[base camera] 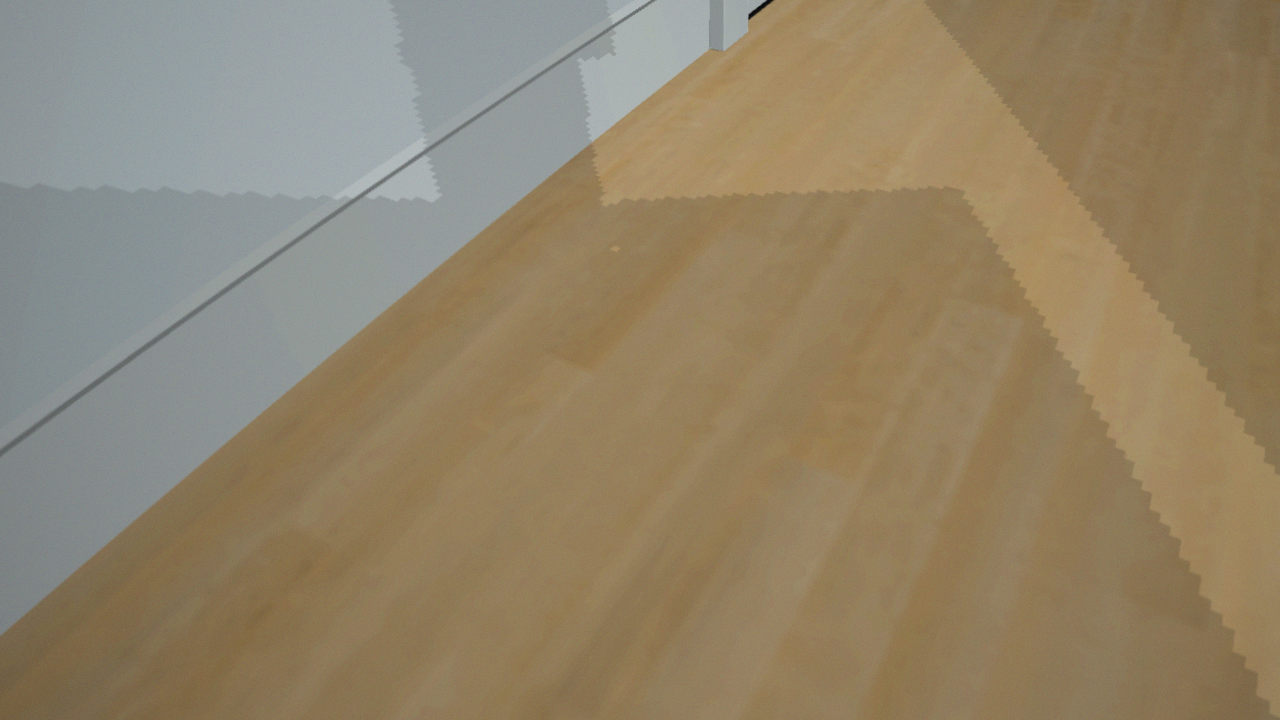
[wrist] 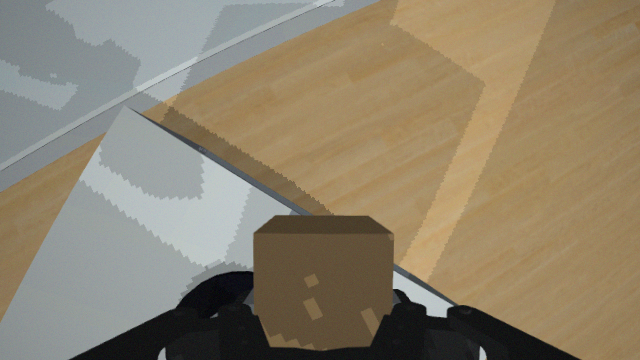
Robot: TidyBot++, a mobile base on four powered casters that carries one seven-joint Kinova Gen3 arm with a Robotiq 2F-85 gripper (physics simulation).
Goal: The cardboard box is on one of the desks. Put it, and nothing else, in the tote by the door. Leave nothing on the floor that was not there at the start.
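Frame: origin at the arm's base, x ahead, y left, z up, level; centimetres.
Where they show: gripper, fingertip midpoint: (wrist: 322, 300).
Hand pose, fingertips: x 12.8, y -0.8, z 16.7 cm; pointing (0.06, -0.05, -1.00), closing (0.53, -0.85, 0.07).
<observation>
Each offset is from my fingertips to the top centre of the thing. "spot": to the spot under its first point. Level surfaces: height alone.
A brown cardboard box @[dx -0.4, dy -0.1, dz +4.9 cm] (wrist: 323, 285) is between the two black fingers of my gripper (wrist: 322, 300) in the wrist view, at the bottom centre. The gripper is shut on it. The box is held above the grey top of the robot's own base (wrist: 125, 240), and its upper end reaches over the base's dark edge. The lower part of the box is hidden by the gripper. The tote, the desks and the door do not show in either view.
A pale wall with a baseboard (base camera: 295, 277) (wrist: 165, 82) runs along the left in both views. A white post or trim piece @[spot: dx +80.1, dy -4.4, dz -54.0 cm] (base camera: 729, 26) stands at its far end, with a dark strip beside it. Wooden floor @[dz -56.3 cm] (base camera: 671, 447) (wrist: 375, 125) lies to the right of the wall, with patches of light and shadow.
</observation>
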